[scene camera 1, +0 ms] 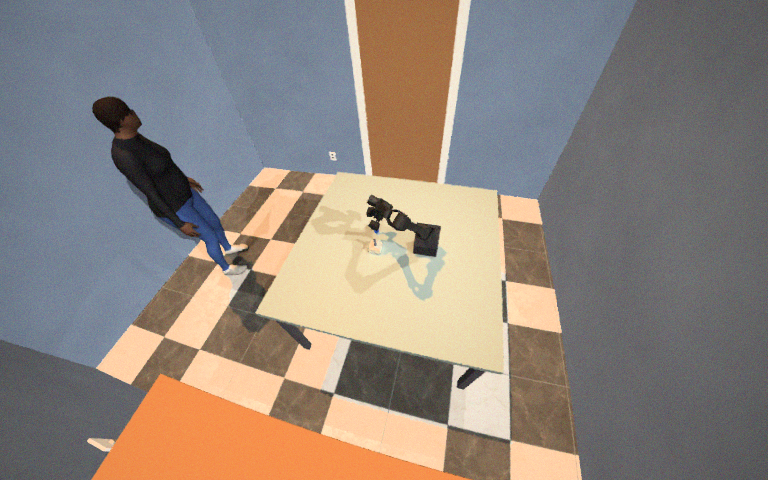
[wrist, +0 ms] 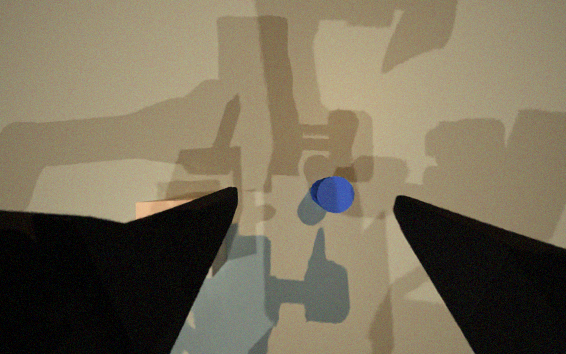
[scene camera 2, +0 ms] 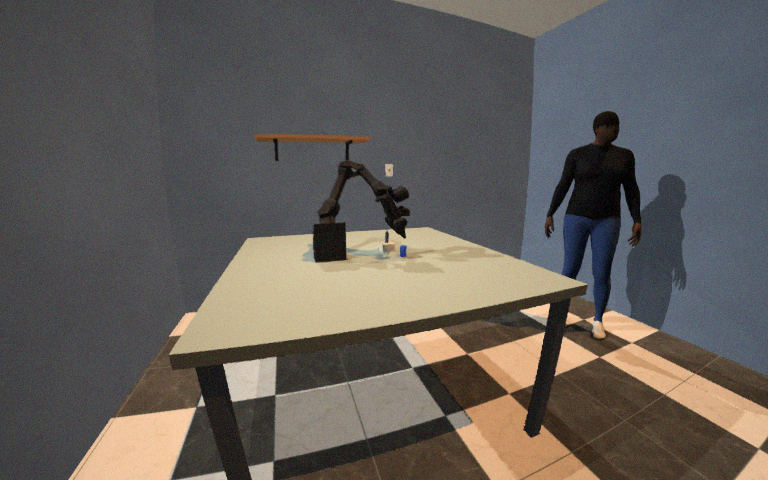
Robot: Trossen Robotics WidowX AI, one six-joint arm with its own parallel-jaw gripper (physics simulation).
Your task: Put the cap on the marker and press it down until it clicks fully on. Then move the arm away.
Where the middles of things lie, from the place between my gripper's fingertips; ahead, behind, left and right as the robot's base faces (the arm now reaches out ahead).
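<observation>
Measured from my hand, the pale block [wrist: 145,208] is 120 mm to the left of it, 40 mm behind it and 80 mm below it, while the blue cap [wrist: 335,194] is 20 mm to the right of it and 70 mm below it.
</observation>
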